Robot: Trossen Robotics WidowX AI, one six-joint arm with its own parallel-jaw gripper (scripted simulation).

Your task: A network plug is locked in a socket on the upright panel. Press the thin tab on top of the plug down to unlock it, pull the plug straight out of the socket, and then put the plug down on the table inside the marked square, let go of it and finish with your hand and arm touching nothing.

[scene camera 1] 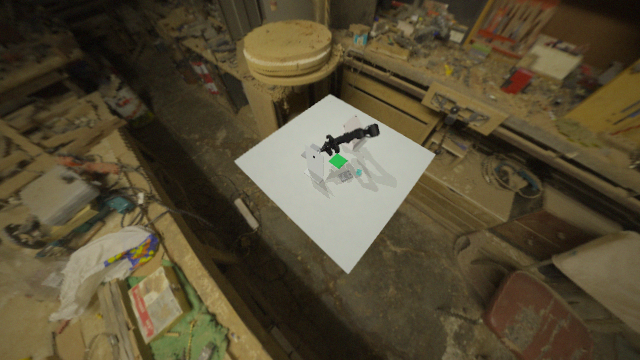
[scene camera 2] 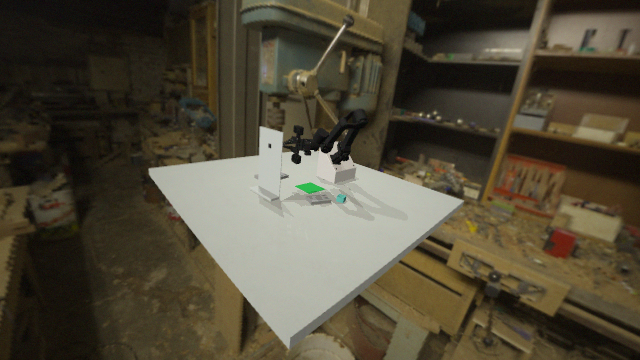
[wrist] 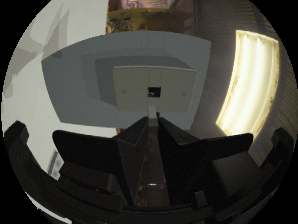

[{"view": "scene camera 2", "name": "white upright panel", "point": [270, 141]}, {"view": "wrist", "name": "gripper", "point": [152, 121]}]
